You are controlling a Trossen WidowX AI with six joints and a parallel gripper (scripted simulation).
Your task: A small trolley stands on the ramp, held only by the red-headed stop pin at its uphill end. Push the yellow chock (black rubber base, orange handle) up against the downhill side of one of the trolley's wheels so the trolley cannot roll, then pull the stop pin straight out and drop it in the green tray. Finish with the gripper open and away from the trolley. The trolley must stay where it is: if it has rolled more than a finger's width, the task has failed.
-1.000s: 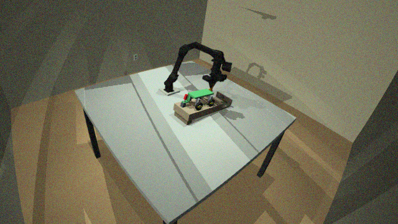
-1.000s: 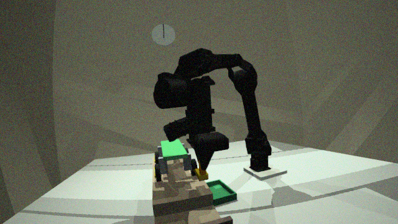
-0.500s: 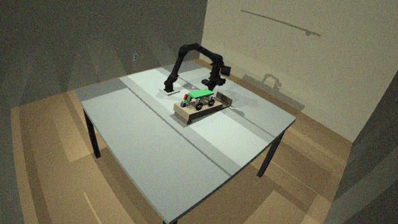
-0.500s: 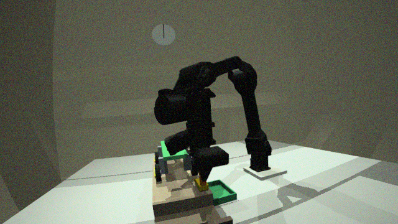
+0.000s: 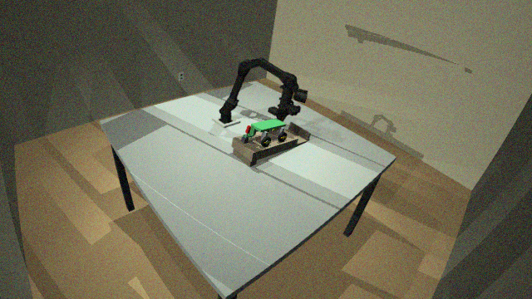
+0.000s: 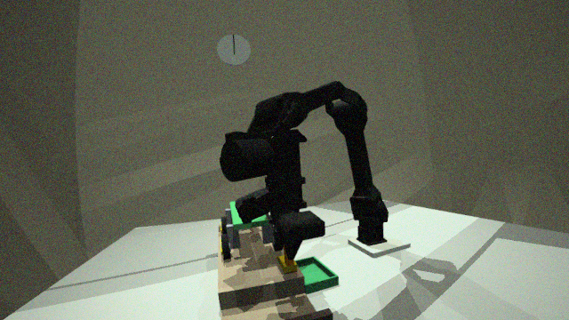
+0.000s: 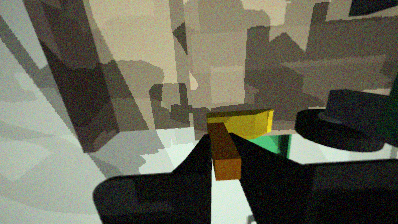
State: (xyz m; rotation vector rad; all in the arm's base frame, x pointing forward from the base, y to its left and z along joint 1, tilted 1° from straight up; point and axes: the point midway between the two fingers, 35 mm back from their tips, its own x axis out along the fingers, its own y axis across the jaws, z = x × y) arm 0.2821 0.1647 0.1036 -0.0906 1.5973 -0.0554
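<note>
My gripper tip is now 27 cm to the left of the red-headed stop pin, 4 cm below it and 4 cm short of it. From my gripper tip the other things lie so: green tray (10 cm below, 7 cm to the right, 6 cm behind); raised end wall (12 cm to the left, 6 cm below, 5 cm ahead); yellow chock (2 cm to the right, 1 cm below).
</note>
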